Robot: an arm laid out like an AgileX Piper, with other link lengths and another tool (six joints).
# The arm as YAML. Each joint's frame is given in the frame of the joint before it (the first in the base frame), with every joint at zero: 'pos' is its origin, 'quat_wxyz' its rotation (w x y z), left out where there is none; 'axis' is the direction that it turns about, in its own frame. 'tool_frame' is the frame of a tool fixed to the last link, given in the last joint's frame.
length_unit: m
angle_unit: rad
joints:
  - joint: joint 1
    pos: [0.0, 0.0, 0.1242]
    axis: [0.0, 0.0, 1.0]
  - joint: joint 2
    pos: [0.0, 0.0, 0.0]
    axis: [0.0, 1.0, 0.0]
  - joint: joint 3
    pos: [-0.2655, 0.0, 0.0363]
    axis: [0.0, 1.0, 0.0]
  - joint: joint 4
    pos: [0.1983, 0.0, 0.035]
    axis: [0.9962, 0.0, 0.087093]
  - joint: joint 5
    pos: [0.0, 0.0, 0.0]
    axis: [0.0, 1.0, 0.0]
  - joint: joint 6
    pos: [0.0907, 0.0, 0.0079]
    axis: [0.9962, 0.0, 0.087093]
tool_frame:
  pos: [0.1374, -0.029, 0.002]
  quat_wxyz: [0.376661, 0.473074, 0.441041, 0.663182]
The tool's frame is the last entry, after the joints.
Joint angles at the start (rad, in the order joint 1, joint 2, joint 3, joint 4, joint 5, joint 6):
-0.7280 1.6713 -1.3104 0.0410 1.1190 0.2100
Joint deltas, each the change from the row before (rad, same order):
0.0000 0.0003 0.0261 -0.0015 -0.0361 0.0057
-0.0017 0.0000 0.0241 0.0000 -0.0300 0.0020
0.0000 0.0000 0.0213 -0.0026 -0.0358 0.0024
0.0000 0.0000 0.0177 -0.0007 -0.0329 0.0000
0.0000 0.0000 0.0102 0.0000 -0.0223 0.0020
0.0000 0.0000 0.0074 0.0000 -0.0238 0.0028
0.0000 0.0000 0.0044 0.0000 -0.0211 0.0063
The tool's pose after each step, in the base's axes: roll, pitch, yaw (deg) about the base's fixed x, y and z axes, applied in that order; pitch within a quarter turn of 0, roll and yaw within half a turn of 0; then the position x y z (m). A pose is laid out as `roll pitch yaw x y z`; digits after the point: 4 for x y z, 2 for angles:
171.40 -21.29 18.57 0.2018 -0.2039 0.1143
171.09 -21.46 18.41 0.2015 -0.2044 0.1097
170.25 -21.74 18.56 0.2027 -0.2063 0.1060
169.40 -22.12 18.83 0.2044 -0.2082 0.1031
168.76 -22.46 18.92 0.2059 -0.2096 0.1016
167.88 -22.94 19.05 0.2083 -0.2118 0.1008
167.03 -23.47 19.00 0.2108 -0.2140 0.1006

